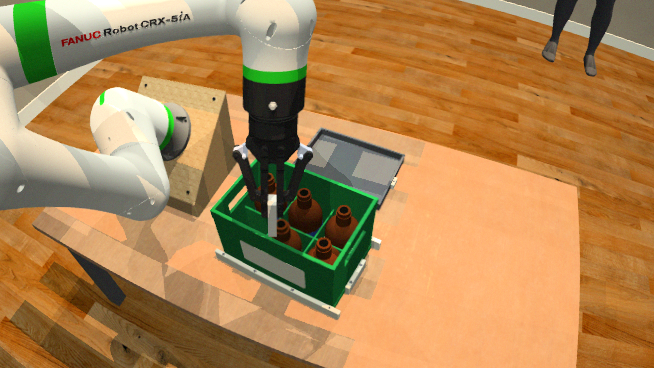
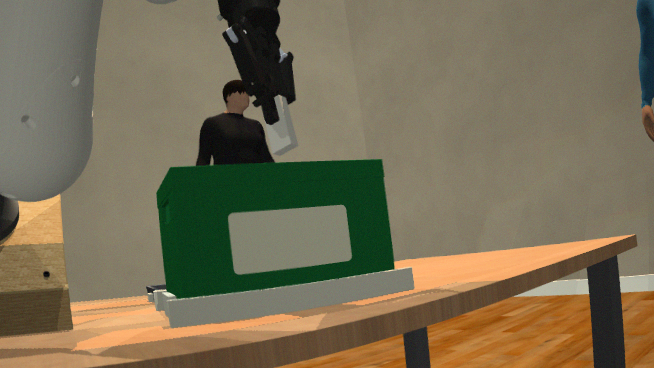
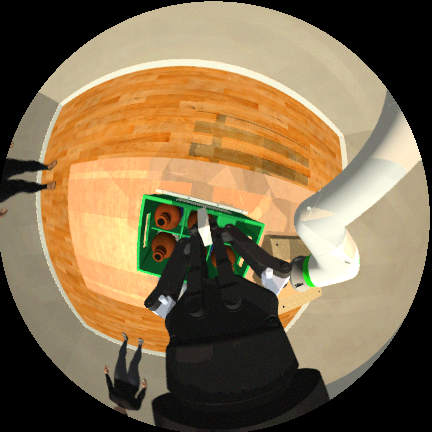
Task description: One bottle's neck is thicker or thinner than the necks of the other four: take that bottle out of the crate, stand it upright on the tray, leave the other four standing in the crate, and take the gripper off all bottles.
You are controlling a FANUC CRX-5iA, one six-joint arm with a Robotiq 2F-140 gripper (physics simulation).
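Frame: origin at the arm's base, x back, y right, z up, level; metres.
Seen in the pictures: gripper, between the fingertips: (image 1: 272, 231) (image 2: 285, 149) (image 3: 203, 214); arm's base, origin of its link: (image 1: 167, 132) (image 3: 300, 273).
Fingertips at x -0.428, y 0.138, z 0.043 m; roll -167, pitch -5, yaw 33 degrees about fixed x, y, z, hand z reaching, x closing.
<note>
Offsets run from my fingertips to a thing's top centre. "spot": to the spot under its first point. Level surfaces: height alone.
My gripper (image 1: 272, 232) (image 2: 286, 147) (image 3: 203, 214) is shut and empty, its pale finger pads together above the left half of the green crate {dx +0.009, dy -0.083, dz -0.017 m} (image 1: 227, 235) (image 2: 200, 200) (image 3: 140, 250). Five brown bottles stand in the crate: a back-left one {spot: dx +0.090, dy -0.120, dz -0.034 m} (image 1: 270, 182) partly behind the fingers, a back-middle one {dx +0.012, dy -0.128, dz -0.029 m} (image 1: 305, 215), a back-right one {dx -0.077, dy -0.127, dz -0.029 m} (image 1: 342, 229), a front-middle one {dx +0.010, dy -0.038, dz -0.029 m} (image 1: 287, 237) and a front-right one {dx -0.082, dy -0.041, dz -0.029 m} (image 1: 324, 250). The front-left compartment holds no visible bottle. I cannot tell which neck differs. The grey tray {spot: dx +0.043, dy -0.378, dz -0.188 m} (image 1: 345, 165) lies behind the crate, with no bottle visible on it.
Pale rails {dx +0.007, dy +0.016, dz -0.163 m} (image 1: 280, 286) (image 2: 295, 297) run along the crate's base on the wooden table {dz -0.193 m} (image 1: 465, 250). The arm's wooden base block (image 1: 200, 170) (image 2: 32, 310) stands left of the crate. People stand beyond the table.
</note>
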